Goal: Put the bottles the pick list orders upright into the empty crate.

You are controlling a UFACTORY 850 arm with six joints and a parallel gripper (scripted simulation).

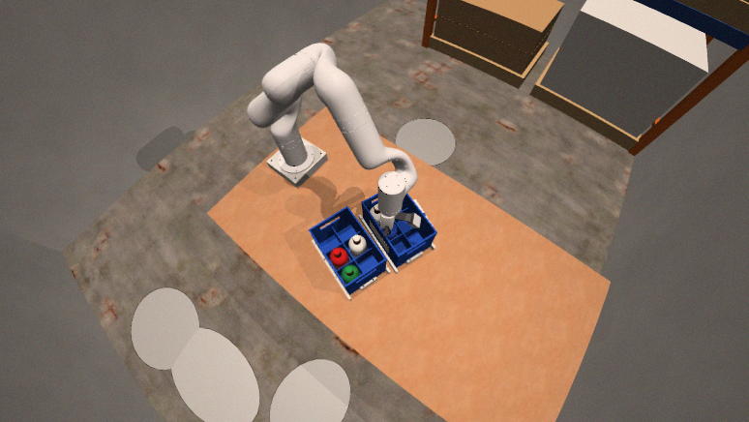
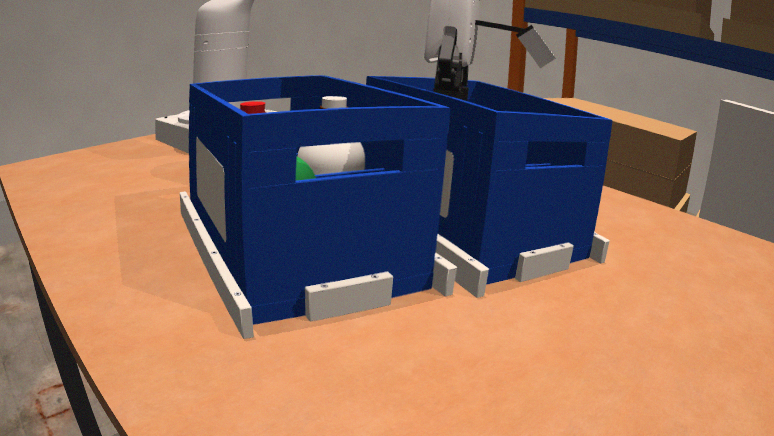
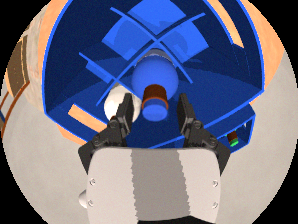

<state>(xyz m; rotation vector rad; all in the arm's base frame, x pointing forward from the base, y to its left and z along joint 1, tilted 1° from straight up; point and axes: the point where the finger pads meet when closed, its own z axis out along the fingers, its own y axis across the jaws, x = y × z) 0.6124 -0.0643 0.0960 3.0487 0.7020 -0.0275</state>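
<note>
The blue-label bottle is 7 cm below my hand. Round my hand: white-label bottle 12 cm to the right, 7 cm below, 6 cm behind; pick list 18 cm to the left, 15 cm below, 6 cm ahead; red bottle 21 cm to the right, 9 cm behind, 7 cm below.
</note>
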